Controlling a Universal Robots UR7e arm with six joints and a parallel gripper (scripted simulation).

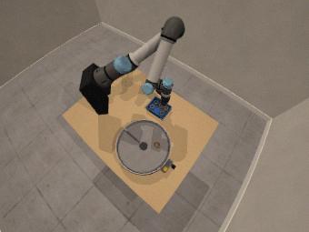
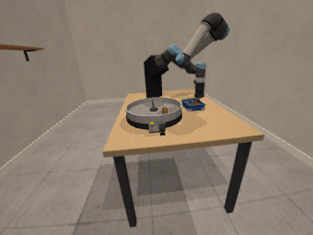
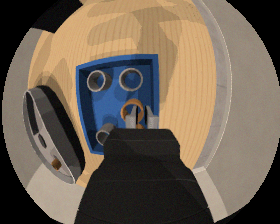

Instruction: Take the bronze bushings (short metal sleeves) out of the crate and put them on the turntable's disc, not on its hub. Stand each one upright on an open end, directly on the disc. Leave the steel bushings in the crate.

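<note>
My hand is 1 cm short of the blue crate, 4 cm to the left of it and 2 cm above it. The rest, counted from my hand: grey turntable disc: 24 cm ahead, 34 cm to the right.
</note>
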